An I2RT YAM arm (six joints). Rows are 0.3 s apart.
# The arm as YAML. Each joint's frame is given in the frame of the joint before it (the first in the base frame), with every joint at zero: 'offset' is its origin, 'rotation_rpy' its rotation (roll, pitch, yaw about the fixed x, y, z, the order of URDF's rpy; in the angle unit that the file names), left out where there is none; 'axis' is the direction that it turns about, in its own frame. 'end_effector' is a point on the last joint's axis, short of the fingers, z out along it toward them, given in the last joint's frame.
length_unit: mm
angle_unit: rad
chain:
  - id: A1
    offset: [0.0, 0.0, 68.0]
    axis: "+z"
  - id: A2
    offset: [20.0, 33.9, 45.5]
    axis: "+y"
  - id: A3
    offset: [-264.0, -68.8, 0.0]
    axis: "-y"
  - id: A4
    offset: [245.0, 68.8, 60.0]
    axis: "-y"
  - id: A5
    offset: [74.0, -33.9, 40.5]
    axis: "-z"
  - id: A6
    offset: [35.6, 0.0, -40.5]
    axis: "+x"
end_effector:
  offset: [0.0, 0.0, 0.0]
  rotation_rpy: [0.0, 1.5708, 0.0]
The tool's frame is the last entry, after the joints.
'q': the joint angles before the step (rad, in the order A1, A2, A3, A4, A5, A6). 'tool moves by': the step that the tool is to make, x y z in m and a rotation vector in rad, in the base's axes. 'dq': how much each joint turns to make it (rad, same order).
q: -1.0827 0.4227 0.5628 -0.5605 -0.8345 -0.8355
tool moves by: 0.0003 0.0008 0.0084 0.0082 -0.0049 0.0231
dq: 0.0008 0.0187 0.0370 -0.0252 -0.0237 -0.0026
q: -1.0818 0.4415 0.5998 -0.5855 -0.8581 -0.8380
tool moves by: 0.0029 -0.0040 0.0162 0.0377 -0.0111 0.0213
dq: -0.0003 0.0596 0.0709 -0.0203 -0.0311 0.0248
